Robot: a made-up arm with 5 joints.
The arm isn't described. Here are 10 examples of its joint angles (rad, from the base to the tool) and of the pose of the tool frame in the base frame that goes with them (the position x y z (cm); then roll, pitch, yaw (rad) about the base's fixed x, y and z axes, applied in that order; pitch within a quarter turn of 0, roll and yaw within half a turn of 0).
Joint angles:
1: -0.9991 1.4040 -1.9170 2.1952 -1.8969
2: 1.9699 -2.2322 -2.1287 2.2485 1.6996
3: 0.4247 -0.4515 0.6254 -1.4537 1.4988
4: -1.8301 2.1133 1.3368 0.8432 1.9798
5: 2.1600 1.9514 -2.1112 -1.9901 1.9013
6: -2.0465 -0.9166 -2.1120 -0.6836 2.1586
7: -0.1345 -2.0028 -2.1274 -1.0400 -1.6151
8: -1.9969 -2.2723 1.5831 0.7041 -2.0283
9: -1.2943 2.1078 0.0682 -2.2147 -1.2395
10: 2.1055 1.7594 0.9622 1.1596 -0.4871
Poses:
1: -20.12 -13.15 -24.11 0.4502 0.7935 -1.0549
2: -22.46 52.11 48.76 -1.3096 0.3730 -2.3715
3: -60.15 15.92 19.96 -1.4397 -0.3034 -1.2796
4: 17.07 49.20 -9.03 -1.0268 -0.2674 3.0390
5: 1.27 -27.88 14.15 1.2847 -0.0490 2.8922
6: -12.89 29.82 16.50 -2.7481 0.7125 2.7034
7: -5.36 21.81 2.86 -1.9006 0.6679 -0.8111
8: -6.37 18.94 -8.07 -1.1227 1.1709 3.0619
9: -8.05 -1.52 -24.42 3.1127 -0.6470 3.0403
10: 3.65 36.63 29.55 0.5203 0.0084 -2.3132
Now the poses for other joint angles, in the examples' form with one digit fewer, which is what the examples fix.
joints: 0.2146 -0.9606 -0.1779 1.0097 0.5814
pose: -57.8 0.1 22.0 0.014 0.895 -0.145
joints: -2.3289 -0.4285 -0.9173 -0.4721 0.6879
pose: 5.9 13.3 -39.3 0.196 -0.560 -0.894
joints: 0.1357 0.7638 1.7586 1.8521 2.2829
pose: 4.9 15.0 -21.6 -0.192 -0.022 1.653
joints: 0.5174 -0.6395 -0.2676 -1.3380 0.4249
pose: -37.2 20.9 49.4 -2.334 0.462 -0.620
